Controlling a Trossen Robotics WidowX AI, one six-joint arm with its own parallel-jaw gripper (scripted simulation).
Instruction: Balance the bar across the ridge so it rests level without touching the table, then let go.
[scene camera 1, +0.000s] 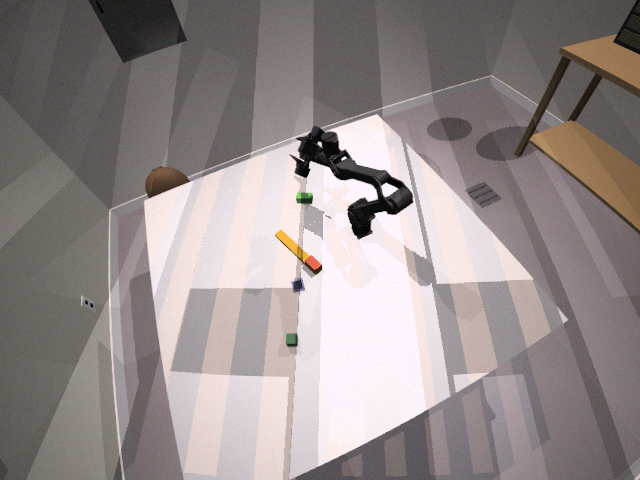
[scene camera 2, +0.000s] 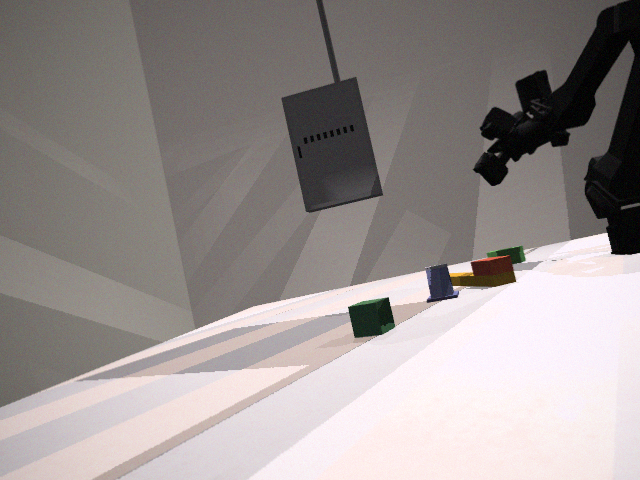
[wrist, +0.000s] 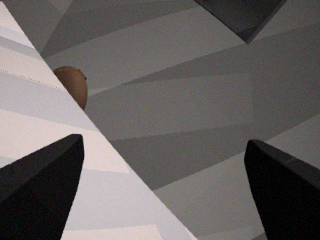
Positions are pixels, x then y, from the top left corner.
my gripper: scene camera 1; scene camera 2 481, 161; wrist
same spot on my gripper: (wrist: 46, 181) = (scene camera 1: 294, 156)
